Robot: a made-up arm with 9 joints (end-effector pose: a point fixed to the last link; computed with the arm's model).
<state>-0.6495 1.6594 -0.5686 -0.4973 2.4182 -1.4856 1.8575 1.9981 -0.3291</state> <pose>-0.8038 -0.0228 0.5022 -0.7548 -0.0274 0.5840 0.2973</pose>
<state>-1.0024 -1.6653 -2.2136 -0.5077 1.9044 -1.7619 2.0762 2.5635 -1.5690</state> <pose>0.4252 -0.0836 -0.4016 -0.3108 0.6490 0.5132 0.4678</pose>
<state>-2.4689 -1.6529 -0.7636 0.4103 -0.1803 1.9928 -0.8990 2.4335 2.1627</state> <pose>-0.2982 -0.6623 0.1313 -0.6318 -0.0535 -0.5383 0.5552</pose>
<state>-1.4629 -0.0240 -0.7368 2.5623 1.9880 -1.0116 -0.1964 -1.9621 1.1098</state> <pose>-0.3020 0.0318 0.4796 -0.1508 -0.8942 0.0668 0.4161</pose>
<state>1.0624 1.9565 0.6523 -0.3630 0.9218 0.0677 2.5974 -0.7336 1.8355</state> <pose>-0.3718 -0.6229 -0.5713 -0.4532 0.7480 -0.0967 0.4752</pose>
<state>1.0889 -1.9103 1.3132 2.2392 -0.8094 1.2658 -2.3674 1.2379 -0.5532</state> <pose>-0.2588 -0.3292 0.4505 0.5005 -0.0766 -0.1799 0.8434</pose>
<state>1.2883 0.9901 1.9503 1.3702 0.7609 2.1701 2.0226 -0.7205 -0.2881</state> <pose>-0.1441 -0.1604 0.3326 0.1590 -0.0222 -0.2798 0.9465</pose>
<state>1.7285 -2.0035 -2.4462 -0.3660 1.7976 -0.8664 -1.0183 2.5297 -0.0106</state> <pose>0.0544 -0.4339 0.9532 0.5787 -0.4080 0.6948 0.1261</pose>
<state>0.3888 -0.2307 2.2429 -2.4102 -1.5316 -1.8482 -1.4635 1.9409 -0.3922</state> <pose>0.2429 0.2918 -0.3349 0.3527 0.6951 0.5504 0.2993</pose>
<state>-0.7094 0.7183 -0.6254 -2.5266 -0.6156 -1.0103 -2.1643 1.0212 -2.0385</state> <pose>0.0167 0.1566 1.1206 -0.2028 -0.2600 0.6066 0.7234</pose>
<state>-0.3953 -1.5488 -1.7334 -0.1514 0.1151 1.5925 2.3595 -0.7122 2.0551</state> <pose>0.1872 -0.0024 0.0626 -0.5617 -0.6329 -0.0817 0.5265</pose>
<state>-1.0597 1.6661 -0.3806 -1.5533 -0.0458 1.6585 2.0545 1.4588 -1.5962</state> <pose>0.1623 -0.2877 0.5152 0.3145 0.9208 0.1779 0.1468</pose>
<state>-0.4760 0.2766 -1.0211 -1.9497 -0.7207 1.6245 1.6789 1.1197 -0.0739</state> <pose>0.4075 -0.0200 0.3937 0.9290 -0.0805 0.2754 0.2338</pose>
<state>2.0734 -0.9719 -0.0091 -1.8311 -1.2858 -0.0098 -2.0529 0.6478 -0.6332</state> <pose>-0.2996 0.5208 0.7305 -0.2388 -0.1251 -0.8596 0.4340</pose>
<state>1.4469 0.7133 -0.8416 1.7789 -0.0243 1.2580 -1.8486 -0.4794 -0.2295</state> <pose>0.5358 0.0599 0.6458 0.0769 0.4552 -0.4526 0.7629</pose>
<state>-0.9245 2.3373 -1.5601 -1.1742 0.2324 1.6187 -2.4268 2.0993 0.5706</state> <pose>-0.3531 -0.2580 0.6065 -0.3425 0.7767 0.4138 0.3289</pose>
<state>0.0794 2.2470 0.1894 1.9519 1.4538 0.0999 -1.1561 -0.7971 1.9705</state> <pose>0.7083 -0.1630 0.6079 -0.8755 0.2455 -0.4057 0.0931</pose>
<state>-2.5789 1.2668 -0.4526 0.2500 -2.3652 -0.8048 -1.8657 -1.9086 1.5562</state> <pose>0.6960 1.0202 0.0043 0.5136 0.5211 0.2441 0.6364</pose>
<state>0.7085 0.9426 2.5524 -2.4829 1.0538 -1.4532 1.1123 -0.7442 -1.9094</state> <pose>0.1128 -0.0307 -0.4251 0.5396 -0.5795 0.4649 0.3961</pose>
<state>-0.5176 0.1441 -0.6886 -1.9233 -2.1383 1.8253 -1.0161 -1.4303 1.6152</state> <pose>-0.5284 0.1898 0.1691 0.3074 -0.5871 -0.7479 0.0384</pose>
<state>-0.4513 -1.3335 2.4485 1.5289 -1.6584 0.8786 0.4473 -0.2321 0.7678</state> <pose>0.4037 0.4689 0.6162 -0.5402 -0.2468 -0.3604 0.7193</pose>
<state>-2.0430 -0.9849 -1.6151 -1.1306 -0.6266 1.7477 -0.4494 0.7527 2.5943</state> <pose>0.1393 -0.4584 -0.3557 -0.4745 0.6367 -0.5908 0.1433</pose>
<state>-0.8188 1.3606 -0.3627 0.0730 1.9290 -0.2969 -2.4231 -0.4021 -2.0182</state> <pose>-0.4246 0.9296 0.4681 0.4707 -0.4142 -0.7734 0.0930</pose>
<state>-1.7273 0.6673 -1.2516 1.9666 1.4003 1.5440 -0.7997 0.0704 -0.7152</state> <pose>0.1899 0.4977 -0.2285 -0.3297 0.7814 0.1689 0.5023</pose>
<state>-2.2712 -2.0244 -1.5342 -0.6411 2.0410 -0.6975 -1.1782 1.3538 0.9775</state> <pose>-0.6484 -0.9414 -0.0804 0.4444 -0.1007 -0.4784 0.7507</pose>
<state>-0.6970 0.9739 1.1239 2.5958 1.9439 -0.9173 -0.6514 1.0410 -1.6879</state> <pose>-0.3355 -0.4213 -0.0378 -0.5772 -0.6376 0.4910 0.1387</pose>
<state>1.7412 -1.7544 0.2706 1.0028 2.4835 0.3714 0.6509 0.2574 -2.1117</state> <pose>-0.1626 -0.2267 0.4471 -0.4952 0.0691 -0.6223 0.6022</pose>
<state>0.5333 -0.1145 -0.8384 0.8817 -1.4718 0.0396 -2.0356 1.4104 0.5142</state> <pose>0.4256 0.0077 0.0897 -0.1858 -0.9764 0.0130 0.1094</pose>
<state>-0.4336 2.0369 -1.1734 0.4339 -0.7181 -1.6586 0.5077 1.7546 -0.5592</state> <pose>-0.4701 0.3912 0.1465 -0.5294 -0.7979 -0.2607 0.1229</pose>
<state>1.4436 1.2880 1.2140 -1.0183 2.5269 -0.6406 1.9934 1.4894 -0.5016</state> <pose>-0.4514 0.0045 -0.5415 0.0379 -0.7155 0.0661 0.6944</pose>
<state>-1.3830 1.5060 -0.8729 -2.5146 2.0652 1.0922 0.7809 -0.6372 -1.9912</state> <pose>-0.1442 -0.2936 0.4753 0.5947 -0.1933 -0.2264 0.7468</pose>
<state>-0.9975 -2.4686 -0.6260 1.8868 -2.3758 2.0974 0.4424 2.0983 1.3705</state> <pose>0.1830 -0.5710 0.1972 0.6654 0.2461 0.0339 0.7039</pose>
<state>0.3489 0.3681 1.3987 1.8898 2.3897 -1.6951 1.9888 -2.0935 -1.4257</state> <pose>-0.3035 -0.0249 0.5024 -0.5654 -0.0914 -0.1291 0.8095</pose>
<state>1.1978 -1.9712 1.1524 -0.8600 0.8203 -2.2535 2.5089 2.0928 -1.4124</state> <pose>-0.1793 -0.5165 0.5942 0.4650 -0.5821 -0.0718 0.6631</pose>
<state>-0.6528 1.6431 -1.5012 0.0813 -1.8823 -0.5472 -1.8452 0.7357 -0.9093</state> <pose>-0.8597 0.1255 -0.1700 -0.8358 -0.5262 0.1425 0.0651</pose>
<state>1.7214 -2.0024 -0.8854 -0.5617 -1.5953 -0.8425 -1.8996 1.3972 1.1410</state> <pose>0.1177 -0.8403 0.7886 0.4186 0.3056 0.5430 0.6607</pose>
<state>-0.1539 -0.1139 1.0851 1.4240 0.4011 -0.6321 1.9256 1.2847 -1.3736</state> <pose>0.1095 -0.3307 0.7404 0.1958 0.0487 0.6129 0.7640</pose>
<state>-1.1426 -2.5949 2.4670 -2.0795 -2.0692 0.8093 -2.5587 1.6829 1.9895</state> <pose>-0.2207 -0.5131 0.2404 -0.4058 -0.2374 -0.8753 0.1136</pose>
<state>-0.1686 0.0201 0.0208 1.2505 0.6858 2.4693 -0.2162 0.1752 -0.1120</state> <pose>-0.0267 0.3096 0.7155 -0.1688 -0.2359 0.4799 0.8280</pose>
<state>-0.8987 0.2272 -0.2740 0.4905 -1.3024 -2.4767 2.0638 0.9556 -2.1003</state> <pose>0.7806 0.0707 0.0544 -0.2595 0.8571 -0.3926 0.2096</pose>
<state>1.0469 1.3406 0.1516 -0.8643 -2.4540 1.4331 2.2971 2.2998 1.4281</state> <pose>-0.2324 0.1034 -0.4464 0.3426 0.5712 0.1537 0.7299</pose>
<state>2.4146 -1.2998 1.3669 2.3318 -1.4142 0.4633 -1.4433 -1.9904 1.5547</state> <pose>0.6664 0.0169 -0.0010 -0.7458 0.0690 -0.0107 0.6625</pose>
